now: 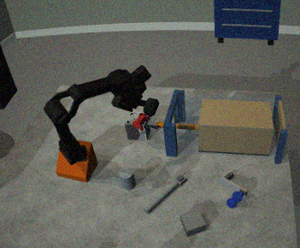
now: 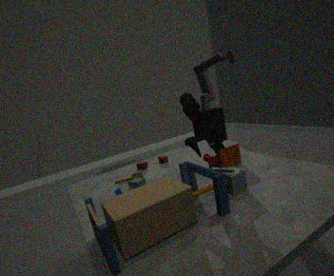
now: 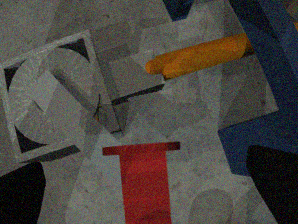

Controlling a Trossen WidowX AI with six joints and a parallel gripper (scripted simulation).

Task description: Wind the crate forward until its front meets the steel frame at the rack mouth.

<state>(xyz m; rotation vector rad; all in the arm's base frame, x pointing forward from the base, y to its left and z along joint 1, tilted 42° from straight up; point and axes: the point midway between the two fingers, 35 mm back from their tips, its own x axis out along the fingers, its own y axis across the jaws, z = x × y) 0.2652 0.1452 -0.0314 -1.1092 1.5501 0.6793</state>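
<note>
My gripper tip is 1 cm past the red handle, 2 cm to the left of it and 4 cm above it. Also, from my gripper tip: winch handle with red knob: 2 cm behind, 2 cm to the left, 7 cm below; then grey block: 20 cm ahead, 41 cm to the right, 16 cm below; then grey winch: 6 cm behind, 7 cm to the left, 14 cm below.
</note>
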